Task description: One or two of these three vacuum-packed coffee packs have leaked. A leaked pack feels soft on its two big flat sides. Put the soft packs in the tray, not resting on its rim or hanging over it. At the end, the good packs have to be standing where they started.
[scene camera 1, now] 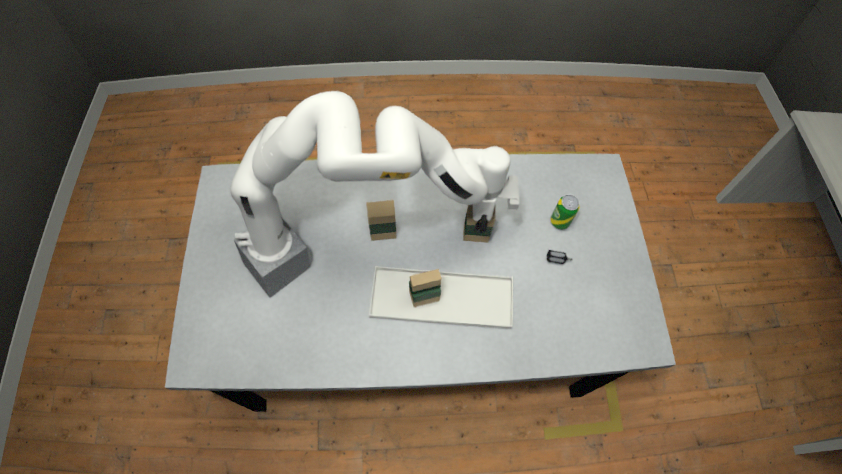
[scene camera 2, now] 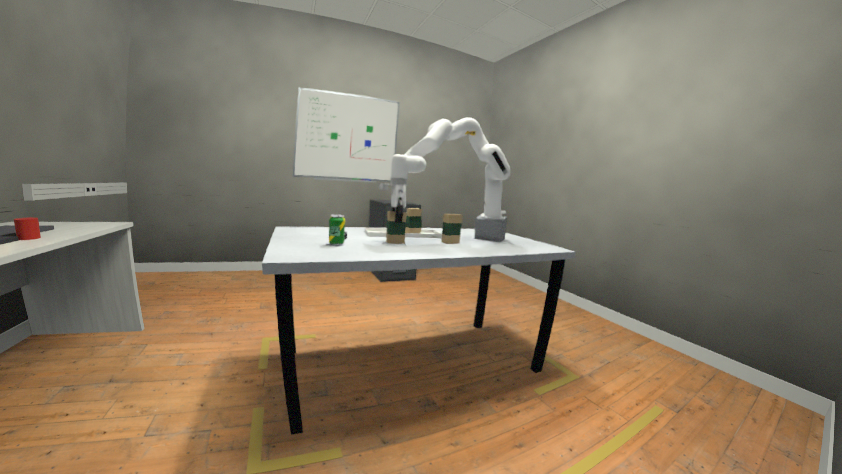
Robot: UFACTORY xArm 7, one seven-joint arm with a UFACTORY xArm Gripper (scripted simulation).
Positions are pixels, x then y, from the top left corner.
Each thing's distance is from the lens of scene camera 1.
white tray (scene camera 1: 483, 300): 141 cm
